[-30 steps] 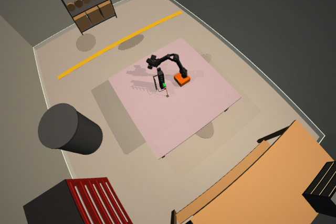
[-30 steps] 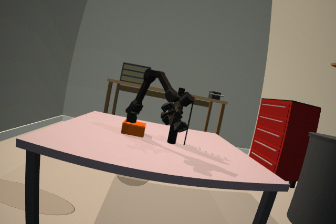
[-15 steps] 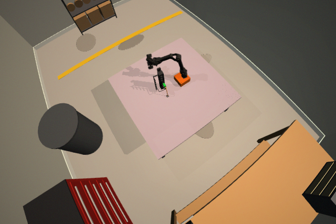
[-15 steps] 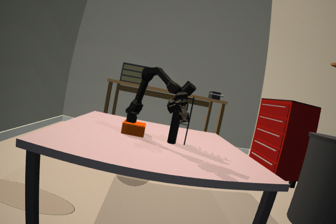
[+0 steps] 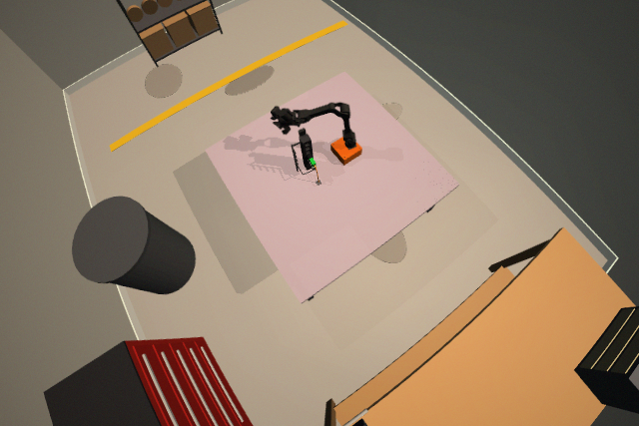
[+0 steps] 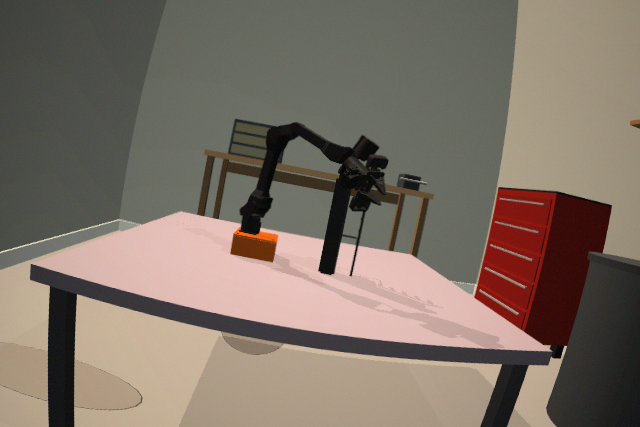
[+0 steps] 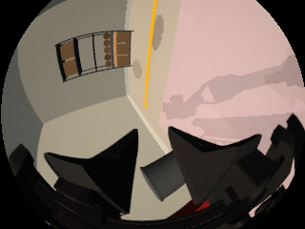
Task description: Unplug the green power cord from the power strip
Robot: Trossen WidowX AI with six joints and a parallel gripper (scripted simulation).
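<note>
Now: the green plug 320 mm to the left of my gripper tip, 120 mm below it and 110 mm behind it.
</note>
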